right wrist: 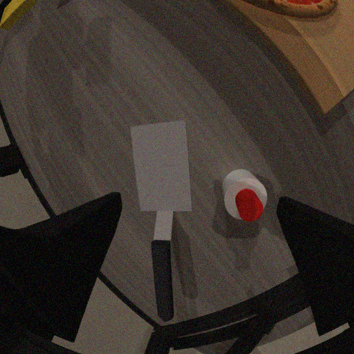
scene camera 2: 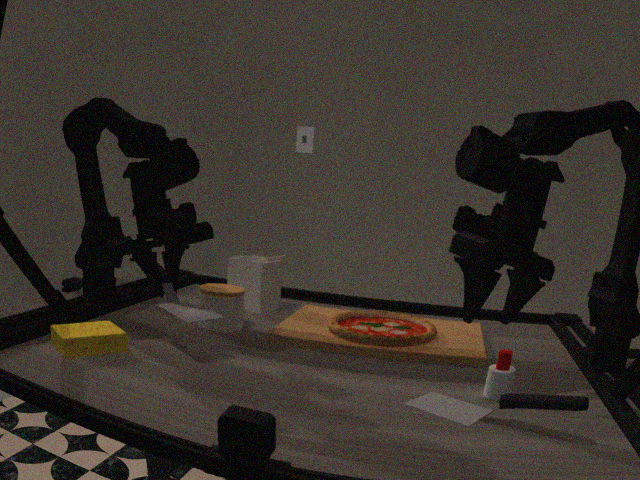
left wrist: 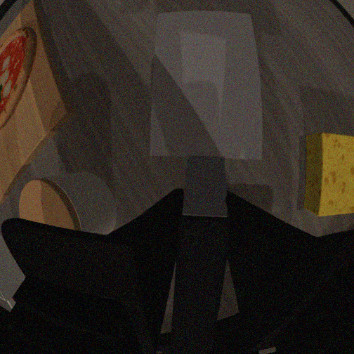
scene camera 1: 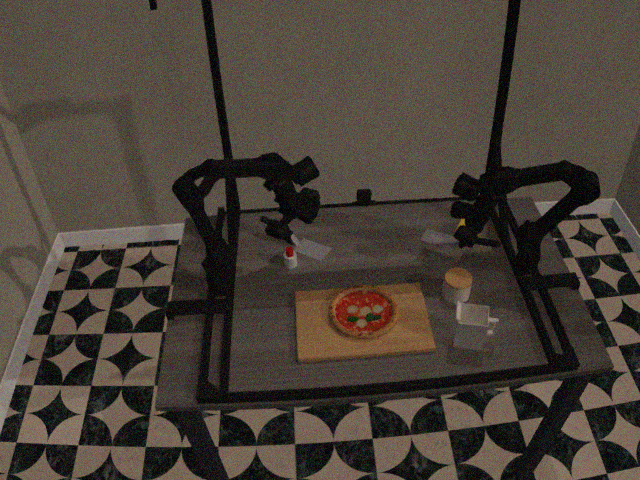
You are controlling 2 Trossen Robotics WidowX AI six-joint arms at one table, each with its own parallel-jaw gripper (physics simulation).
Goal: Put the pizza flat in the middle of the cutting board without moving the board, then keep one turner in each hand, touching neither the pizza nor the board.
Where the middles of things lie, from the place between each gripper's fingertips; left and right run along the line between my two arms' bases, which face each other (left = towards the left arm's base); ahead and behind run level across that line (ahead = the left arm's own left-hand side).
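The pizza [scene camera 2: 376, 328] is 240 mm ahead of my right hand, 160 mm to the left of it and 80 mm below it. There's a cutting board [scene camera 1: 317, 339] too, 260 mm ahead of my right hand, 150 mm to the left of it and 100 mm below it. The wooden-lidded jar [scene camera 1: 457, 283] is 180 mm ahead of my right hand, 430 mm to the left of it and 70 mm below it, and the red-capped bottle [scene camera 2: 500, 377] is 20 mm ahead of my right hand, 40 mm to the right of it and 70 mm below it.
That same pizza is 18 cm ahead of my left hand, 31 cm to the right of it and 5 cm below it. The yellow sponge [scene camera 2: 72, 340] is 14 cm behind my left hand, 7 cm to the left of it and 5 cm below it. You'll find the pale container [scene camera 2: 261, 277] 29 cm ahead of my left hand, 3 cm to the right of it and 1 cm below it, and the wooden-lidded jar is 13 cm ahead of my left hand, 4 cm to the right of it and 4 cm below it.
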